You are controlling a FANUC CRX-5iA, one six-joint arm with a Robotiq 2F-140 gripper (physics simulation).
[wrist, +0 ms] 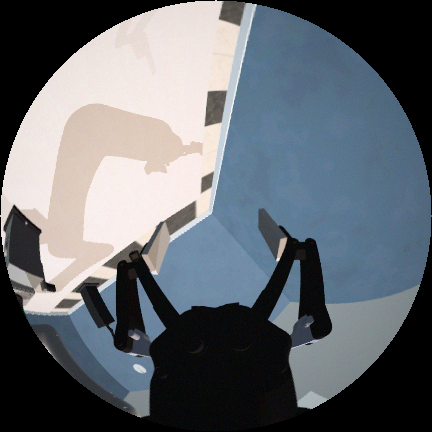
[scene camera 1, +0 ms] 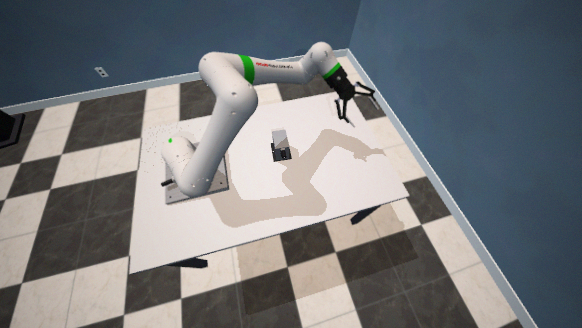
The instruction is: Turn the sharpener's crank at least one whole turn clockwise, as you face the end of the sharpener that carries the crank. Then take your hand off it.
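Frame: origin at the arm's base, x ahead, y left, z up, level; metres.
Where they show: gripper, fingertip midpoint: (wrist: 211,224) (scene camera 1: 365,117).
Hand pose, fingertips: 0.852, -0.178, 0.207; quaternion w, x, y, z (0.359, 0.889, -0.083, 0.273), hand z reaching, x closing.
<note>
After its pixels a point has its place, as x, y, z.
The sharpener (scene camera 1: 281,151) {0.421, -0.130, 0.103} (wrist: 23,247) is a small block with a grey part and a black part. It stands upright near the middle of the white table (scene camera 1: 165,240) {-0.234, -0.277, -0.035} (wrist: 135,192) {0.761, -0.297, -0.036} in the scene view and shows at the left edge of the wrist view. A small black piece sticks out beside it in both views; it is too small to tell how the crank is turned. My gripper (scene camera 1: 363,112) {0.852, -0.178, 0.207} (wrist: 211,224) {0.852, -0.178, 0.207} is open and empty. It is in the air above the far right part of the table, well away from the sharpener and not touching it.
The arm's base plate (scene camera 1: 220,187) {0.077, -0.142, 0.003} is on the left part of the table. The arm arches high over the table, and its shadow falls beside the sharpener. Blue walls (scene camera 1: 500,125) (wrist: 325,150) meet in a corner beyond the table's far right end.
</note>
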